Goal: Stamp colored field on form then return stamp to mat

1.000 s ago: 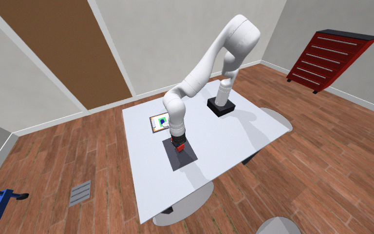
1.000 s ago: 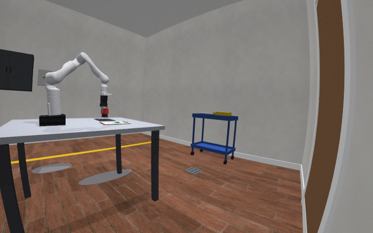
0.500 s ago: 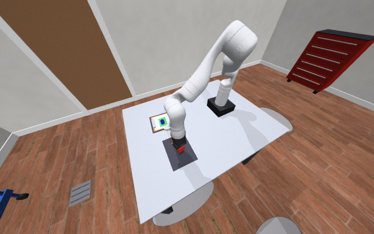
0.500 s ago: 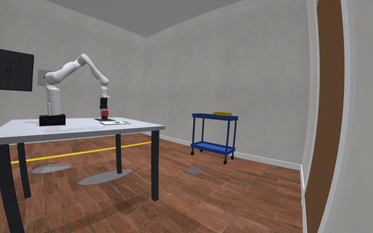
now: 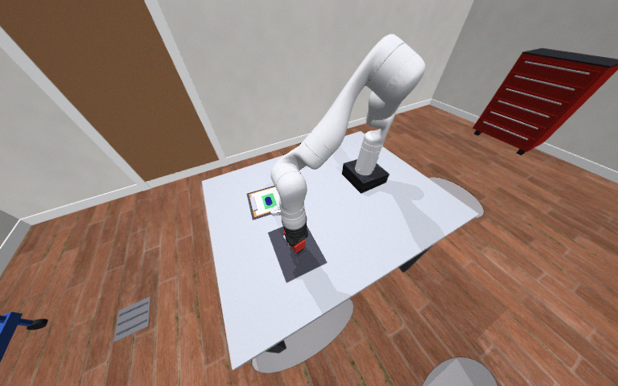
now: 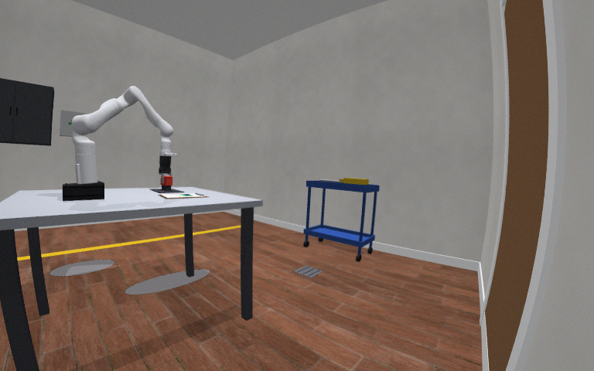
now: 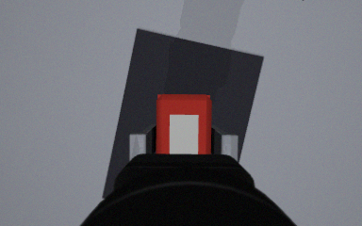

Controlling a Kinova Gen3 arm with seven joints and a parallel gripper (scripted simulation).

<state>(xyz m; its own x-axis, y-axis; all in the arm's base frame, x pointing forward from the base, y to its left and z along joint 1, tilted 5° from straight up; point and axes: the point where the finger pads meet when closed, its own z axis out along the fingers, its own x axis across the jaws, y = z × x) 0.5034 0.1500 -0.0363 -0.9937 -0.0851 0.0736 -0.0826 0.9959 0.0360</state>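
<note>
The red stamp lies 2 cm below my hand. Round my hand: dark mat (7 cm below); form (2 cm behind, 30 cm to the right, 7 cm below).
</note>
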